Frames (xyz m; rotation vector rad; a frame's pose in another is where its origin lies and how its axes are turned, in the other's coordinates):
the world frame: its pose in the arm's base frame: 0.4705 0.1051 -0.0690 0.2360 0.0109 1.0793
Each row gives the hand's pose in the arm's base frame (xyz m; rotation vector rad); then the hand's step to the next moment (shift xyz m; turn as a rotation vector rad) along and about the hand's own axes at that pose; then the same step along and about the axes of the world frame.
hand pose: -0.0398 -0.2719 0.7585 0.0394 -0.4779 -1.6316
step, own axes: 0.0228 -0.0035 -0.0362 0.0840 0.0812 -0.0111
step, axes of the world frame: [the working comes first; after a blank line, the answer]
step, axes of the arm's base frame: 0.0048 -0.0319 -0.0283 0.0692 -0.0869 0.0378

-0.0286 -0.0240 -0.0211 -0.0391 -0.0920 0.0615
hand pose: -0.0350 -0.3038 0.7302 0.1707 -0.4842 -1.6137
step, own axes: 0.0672 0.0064 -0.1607 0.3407 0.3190 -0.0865
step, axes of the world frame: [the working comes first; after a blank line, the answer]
step, axes of the arm's base frame: 0.0613 -0.0990 -0.1297 0.2875 -0.3608 0.1118

-0.0712 -0.1234 -0.1005 -0.1670 -0.3907 0.2115
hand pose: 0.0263 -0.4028 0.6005 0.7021 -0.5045 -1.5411
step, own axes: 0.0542 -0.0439 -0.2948 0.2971 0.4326 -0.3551
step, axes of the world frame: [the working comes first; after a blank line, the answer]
step, axes of the arm's base frame: 0.1727 -0.0223 -0.2479 0.5560 -0.3039 0.0040

0.0362 -0.2091 -0.2162 -0.0014 -0.6204 0.1290
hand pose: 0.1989 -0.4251 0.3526 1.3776 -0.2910 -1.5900
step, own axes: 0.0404 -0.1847 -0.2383 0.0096 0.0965 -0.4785
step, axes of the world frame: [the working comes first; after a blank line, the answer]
step, axes of the arm's base frame: 0.1164 0.1548 -0.2346 0.4597 0.1339 -0.0954

0.1656 -0.0779 -0.2430 0.3250 -0.3592 -0.0609
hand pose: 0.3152 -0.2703 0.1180 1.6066 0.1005 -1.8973
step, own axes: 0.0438 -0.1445 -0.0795 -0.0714 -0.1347 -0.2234
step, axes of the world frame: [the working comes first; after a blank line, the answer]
step, axes of the arm's base frame: -0.0075 0.1317 -0.1083 0.1264 0.2363 -0.0363

0.1000 0.0444 -0.1309 0.2627 -0.0111 -0.0636
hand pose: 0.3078 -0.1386 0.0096 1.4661 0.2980 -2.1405
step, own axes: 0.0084 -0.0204 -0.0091 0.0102 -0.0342 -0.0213
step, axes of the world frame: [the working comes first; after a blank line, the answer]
step, axes of the arm's base frame: -0.0059 0.0188 -0.0135 -0.0040 0.0354 -0.0214

0.0122 0.0110 -0.0173 0.0268 0.0152 -0.0279
